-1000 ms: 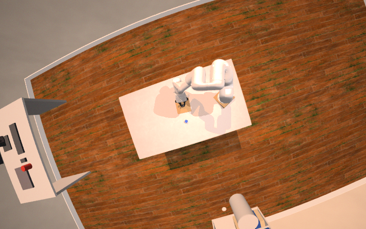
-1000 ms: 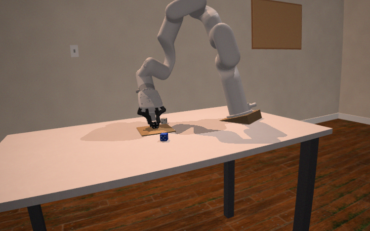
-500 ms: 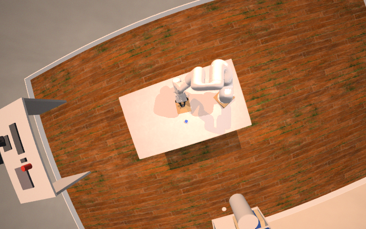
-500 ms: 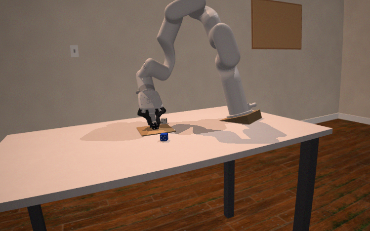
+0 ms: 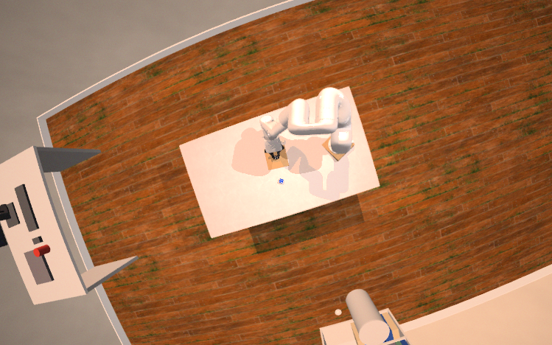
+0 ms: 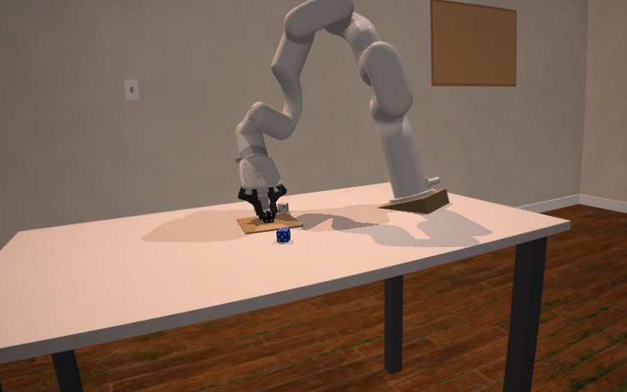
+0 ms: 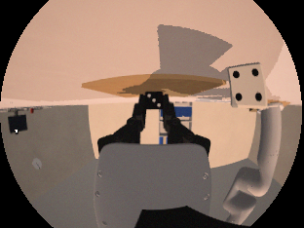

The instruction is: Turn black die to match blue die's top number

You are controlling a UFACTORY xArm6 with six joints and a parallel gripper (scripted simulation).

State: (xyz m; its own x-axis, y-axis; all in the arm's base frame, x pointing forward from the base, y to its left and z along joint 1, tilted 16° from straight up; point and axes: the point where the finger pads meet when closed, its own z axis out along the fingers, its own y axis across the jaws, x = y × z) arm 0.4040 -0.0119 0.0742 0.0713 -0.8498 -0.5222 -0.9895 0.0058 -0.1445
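My hand is 10 mm to the right of the black die and 20 mm above it. Also, from my hand: blue die (10 mm ahead, 170 mm to the left, 20 mm below); then mat (20 mm to the left, 30 mm below); then white die (70 mm behind, 80 mm to the right, 20 mm below).
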